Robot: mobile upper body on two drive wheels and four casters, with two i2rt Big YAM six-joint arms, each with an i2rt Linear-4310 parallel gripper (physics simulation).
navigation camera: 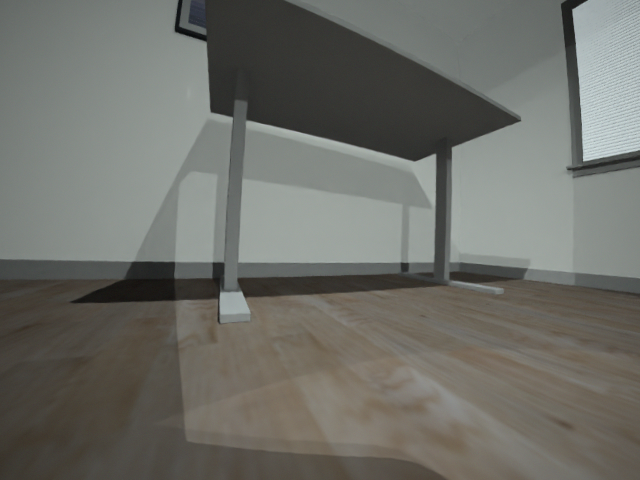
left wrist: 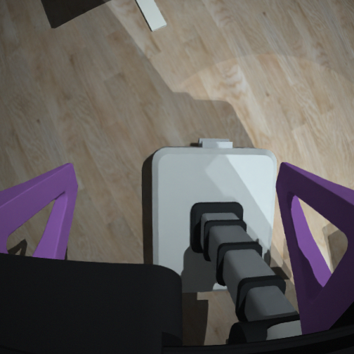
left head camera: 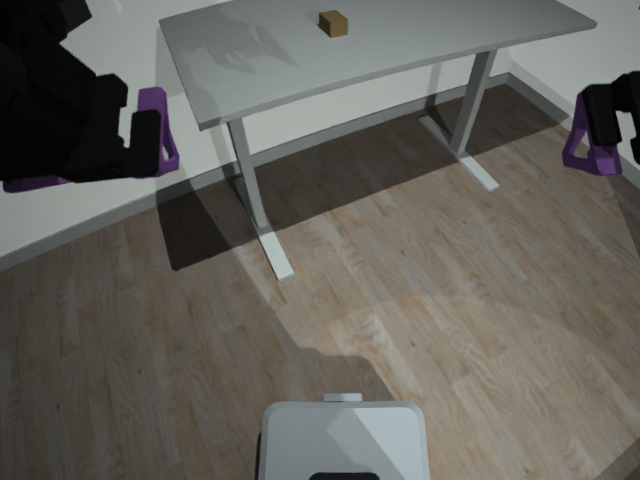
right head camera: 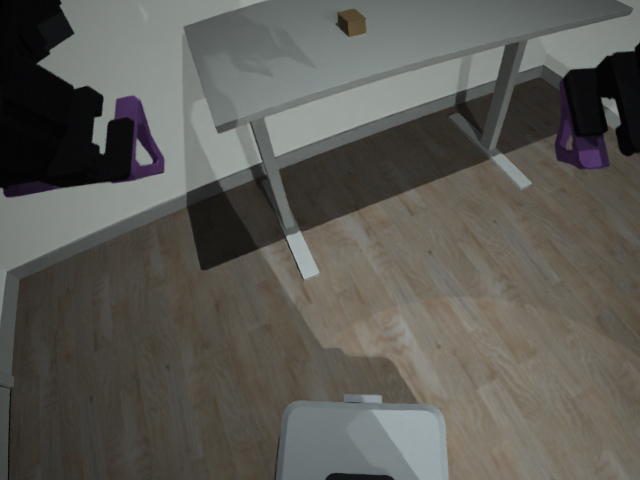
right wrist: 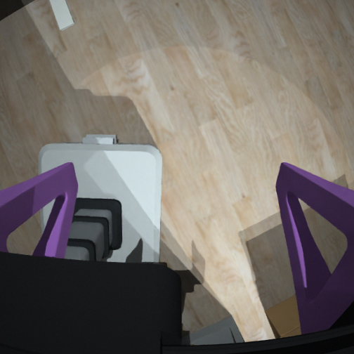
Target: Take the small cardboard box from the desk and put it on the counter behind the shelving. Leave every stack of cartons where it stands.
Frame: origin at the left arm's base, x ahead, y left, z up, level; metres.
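Seen in the pictures: left gripper, between the fingertips: (left head camera: 129, 167) (right head camera: 121, 171); right gripper, between the fingertips: (left head camera: 609, 156) (right head camera: 609, 148).
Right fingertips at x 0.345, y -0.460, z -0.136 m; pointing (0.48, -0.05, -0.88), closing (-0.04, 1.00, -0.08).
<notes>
Offsets run from my right fingertips to a thing's top centre. "spot": to the spot under its first point. Level surfaces: height alone.
The small brown cardboard box @[0.274 m down, 0.963 m ahead, 0.251 m left] (left head camera: 333, 23) (right head camera: 352, 22) stands on the grey desk @[0.324 m down] (left head camera: 289, 77) (right head camera: 305, 80), at the top middle of both head views. The desk's underside (navigation camera: 330, 87) shows in the navigation view; the box does not show there. My left gripper (left wrist: 176, 173) is open and empty, at the left of both head views, apart from the desk and box. My right gripper (right wrist: 176, 173) is open and empty, at the right of both head views, well away from the box. The counter and the shelving named in the task do not clearly show.
The desk's legs @[spot: 0.882 m down, 0.853 m ahead, 0.609 m left] (left head camera: 250, 175) (navigation camera: 235, 196) end in white feet (left head camera: 276, 255) (navigation camera: 234, 307) reaching out over the wood floor. Walls with a grey baseboard (navigation camera: 320, 269) stand behind and at the right. Part of a brown carton (right wrist: 286, 317) shows at the bottom of the right wrist view.
</notes>
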